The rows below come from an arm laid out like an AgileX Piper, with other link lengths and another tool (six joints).
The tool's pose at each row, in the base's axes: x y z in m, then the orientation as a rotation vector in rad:
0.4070 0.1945 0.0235 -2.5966 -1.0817 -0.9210
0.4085 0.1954 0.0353 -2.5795 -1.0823 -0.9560
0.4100 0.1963 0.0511 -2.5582 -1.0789 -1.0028
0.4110 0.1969 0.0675 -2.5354 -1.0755 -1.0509
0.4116 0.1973 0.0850 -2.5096 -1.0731 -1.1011
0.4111 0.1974 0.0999 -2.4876 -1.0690 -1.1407
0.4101 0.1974 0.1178 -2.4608 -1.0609 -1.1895
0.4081 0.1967 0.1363 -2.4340 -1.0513 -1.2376
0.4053 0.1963 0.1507 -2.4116 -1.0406 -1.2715
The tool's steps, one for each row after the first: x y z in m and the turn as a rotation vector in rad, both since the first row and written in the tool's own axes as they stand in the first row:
0.0085 0.0012 -0.0083 -0.0044 0.0254 -0.0056
0.0194 0.0026 -0.0197 -0.0118 0.0591 -0.0105
0.0303 0.0040 -0.0320 -0.0195 0.0940 -0.0158
0.0415 0.0053 -0.0454 -0.0271 0.1310 -0.0225
0.0503 0.0059 -0.0574 -0.0322 0.1613 -0.0265
0.0607 0.0064 -0.0720 -0.0394 0.1989 -0.0296
0.0704 0.0067 -0.0879 -0.0469 0.2363 -0.0319
0.0774 0.0061 -0.1008 -0.0499 0.2653 -0.0310

